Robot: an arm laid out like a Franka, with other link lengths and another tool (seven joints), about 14 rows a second.
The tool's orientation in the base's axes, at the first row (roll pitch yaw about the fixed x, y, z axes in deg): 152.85 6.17 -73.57
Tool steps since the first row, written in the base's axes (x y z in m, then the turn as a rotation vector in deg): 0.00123 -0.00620 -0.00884 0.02 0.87 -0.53; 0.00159 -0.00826 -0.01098 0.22 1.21 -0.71; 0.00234 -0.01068 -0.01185 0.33 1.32 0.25; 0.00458 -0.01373 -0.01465 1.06 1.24 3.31; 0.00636 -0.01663 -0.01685 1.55 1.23 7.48; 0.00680 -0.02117 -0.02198 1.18 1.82 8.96; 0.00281 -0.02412 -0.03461 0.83 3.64 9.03
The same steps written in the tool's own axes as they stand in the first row. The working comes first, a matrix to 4 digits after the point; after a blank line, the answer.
The tool's axes in the first row as the columns of a matrix, in the base's axes (used below as rounded here):
0.2812 -0.8396 -0.4647
-0.9536 -0.2987 -0.0373
-0.1075 0.4537 -0.8847

0.00721 -0.00319 0.00748 -0.77 -0.52 0.43; 0.00950 -0.00385 0.00928 -1.02 -0.87 0.48; 0.01212 -0.00415 0.00979 -1.19 -0.56 -0.42; 0.01596 -0.00639 0.01134 -1.24 0.24 -3.47; 0.01946 -0.00802 0.01257 -1.54 1.72 -7.38; 0.02446 -0.00936 0.01708 -2.37 2.53 -8.54; 0.02751 -0.01086 0.03021 -4.21 2.31 -8.51
